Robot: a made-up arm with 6 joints.
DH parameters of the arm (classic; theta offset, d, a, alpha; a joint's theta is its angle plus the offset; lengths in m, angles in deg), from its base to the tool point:
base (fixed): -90 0.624 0.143 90
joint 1: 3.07 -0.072 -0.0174 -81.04
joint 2: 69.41 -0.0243 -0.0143 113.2
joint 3: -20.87 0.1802 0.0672 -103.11
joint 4: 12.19 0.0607 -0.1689 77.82
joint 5: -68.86 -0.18 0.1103 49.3
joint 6: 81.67 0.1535 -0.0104 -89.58
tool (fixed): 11.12 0.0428 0 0
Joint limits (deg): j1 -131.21..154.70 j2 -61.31..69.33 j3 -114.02..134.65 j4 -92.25..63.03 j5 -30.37..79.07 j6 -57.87..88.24
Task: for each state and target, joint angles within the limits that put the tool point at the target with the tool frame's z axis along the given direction. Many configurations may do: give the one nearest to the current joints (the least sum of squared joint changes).
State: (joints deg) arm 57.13 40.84 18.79 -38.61 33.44 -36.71
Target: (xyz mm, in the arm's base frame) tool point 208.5 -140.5 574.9 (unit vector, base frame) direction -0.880 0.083 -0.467
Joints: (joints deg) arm 39.27 69.08 72.00 -76.01 74.20 -7.09
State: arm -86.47 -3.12 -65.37 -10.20 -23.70 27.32
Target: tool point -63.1 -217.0 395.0 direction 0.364 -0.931 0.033
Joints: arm -96.80 8.86 -77.48 1.07 -1.14 47.44
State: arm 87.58 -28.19 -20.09 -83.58 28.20 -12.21
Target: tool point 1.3 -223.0 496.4 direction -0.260 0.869 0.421
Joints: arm 63.77 -32.33 -11.02 -50.81 33.71 -25.31
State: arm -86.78 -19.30 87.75 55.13 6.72 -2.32
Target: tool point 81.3 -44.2 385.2 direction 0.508 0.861 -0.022
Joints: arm -68.02 -26.82 128.94 4.69 31.43 28.34
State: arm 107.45 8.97 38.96 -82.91 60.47 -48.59
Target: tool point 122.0 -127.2 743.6 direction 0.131 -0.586 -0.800
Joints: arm 120.01 -9.73 65.12 -80.54 76.56 -12.44
